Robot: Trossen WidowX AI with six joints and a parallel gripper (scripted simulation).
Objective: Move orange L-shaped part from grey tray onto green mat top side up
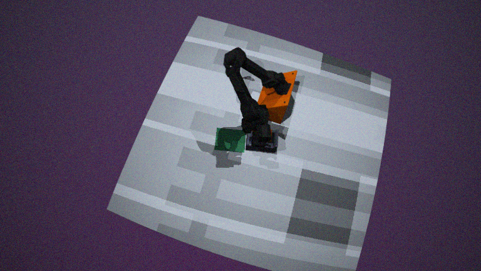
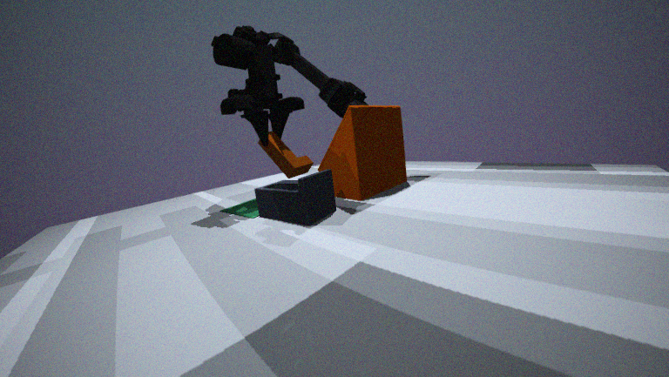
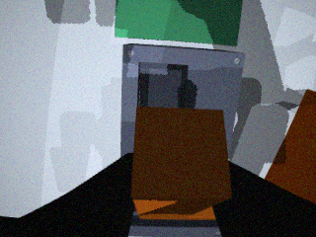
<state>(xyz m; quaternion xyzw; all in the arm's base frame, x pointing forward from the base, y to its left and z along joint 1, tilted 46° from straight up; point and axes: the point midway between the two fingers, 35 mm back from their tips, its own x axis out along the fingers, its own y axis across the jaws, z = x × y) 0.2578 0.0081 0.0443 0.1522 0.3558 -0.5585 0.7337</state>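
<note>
My gripper tip is now 17 cm above the green mat, 12 cm to the left of it and 3 cm short of it. From my gripper tip the other things lie so: orange L-shaped part: 3 cm to the left, 3 cm below, 3 cm behind.
</note>
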